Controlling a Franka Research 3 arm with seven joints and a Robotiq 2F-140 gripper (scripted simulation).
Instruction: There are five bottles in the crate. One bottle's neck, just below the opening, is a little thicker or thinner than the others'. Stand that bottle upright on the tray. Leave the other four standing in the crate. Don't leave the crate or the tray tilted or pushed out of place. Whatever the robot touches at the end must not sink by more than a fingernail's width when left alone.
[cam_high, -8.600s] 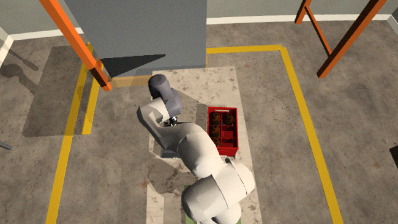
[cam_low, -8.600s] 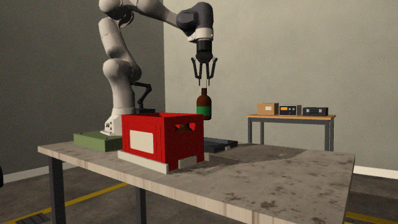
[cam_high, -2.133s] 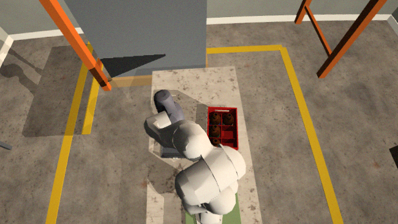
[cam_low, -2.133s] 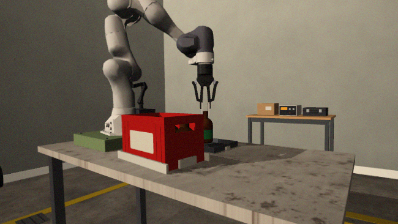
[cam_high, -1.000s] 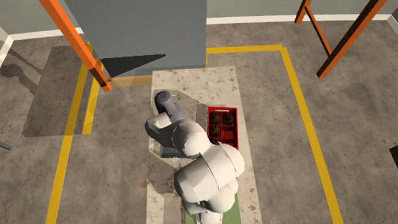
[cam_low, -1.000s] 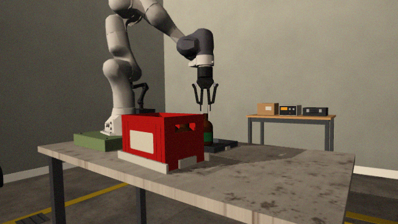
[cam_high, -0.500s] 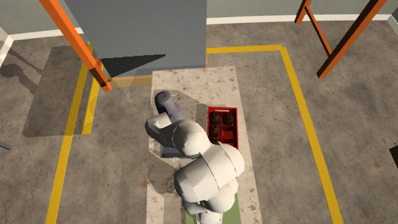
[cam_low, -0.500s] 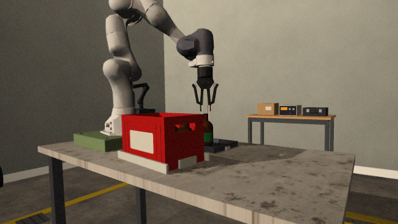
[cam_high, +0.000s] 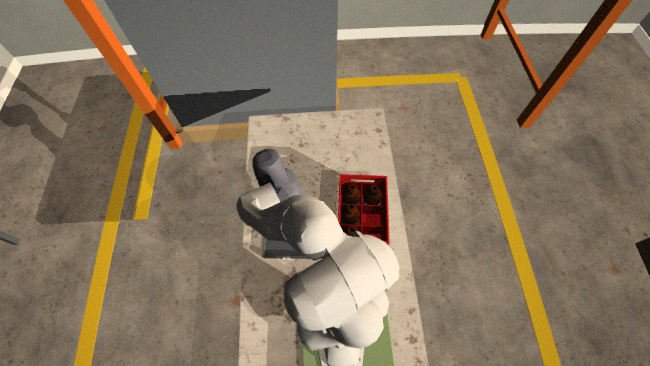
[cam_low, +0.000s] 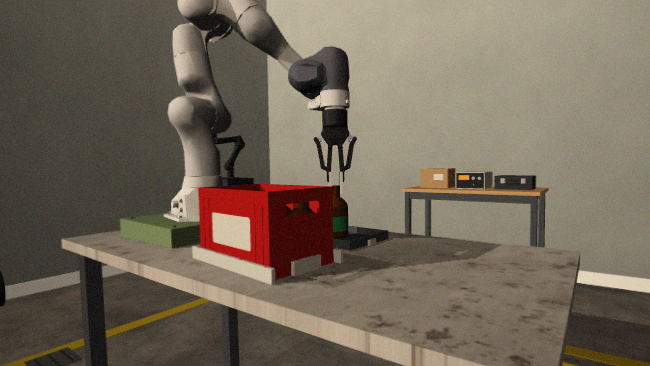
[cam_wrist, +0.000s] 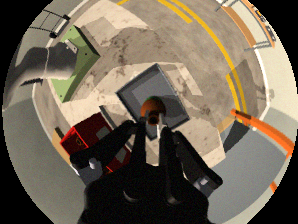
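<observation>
The brown bottle lies 9 cm below my hand. Round my hand: dark tray 16 cm below; then red crate 30 cm to the right, 9 cm below, 1 cm ahead.
</observation>
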